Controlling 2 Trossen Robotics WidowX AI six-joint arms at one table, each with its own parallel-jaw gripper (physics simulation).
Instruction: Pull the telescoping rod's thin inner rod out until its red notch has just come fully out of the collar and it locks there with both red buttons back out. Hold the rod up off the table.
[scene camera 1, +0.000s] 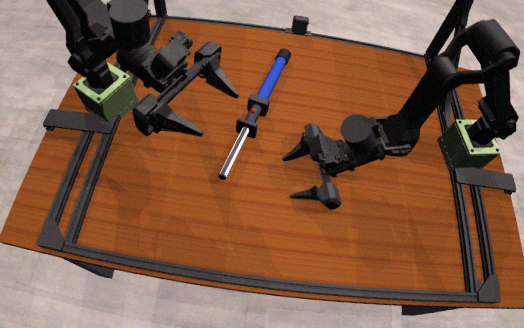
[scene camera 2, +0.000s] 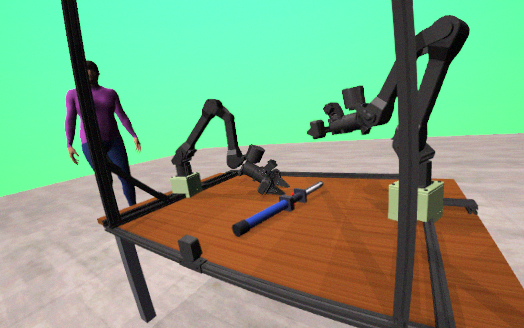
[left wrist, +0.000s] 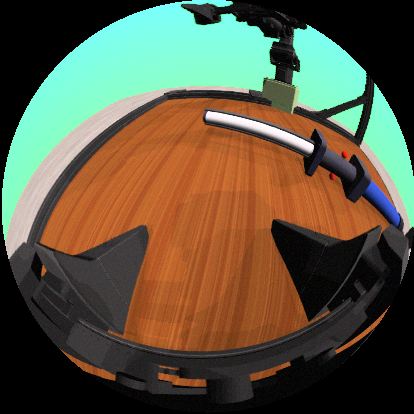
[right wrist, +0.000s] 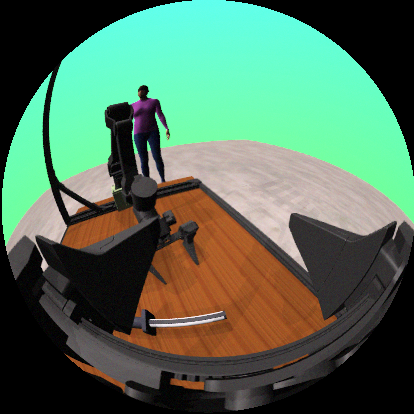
My right gripper (scene camera 1: 220, 114) is open, with nothing in its grasp. Also in view: a thin inner rod (left wrist: 253, 126).
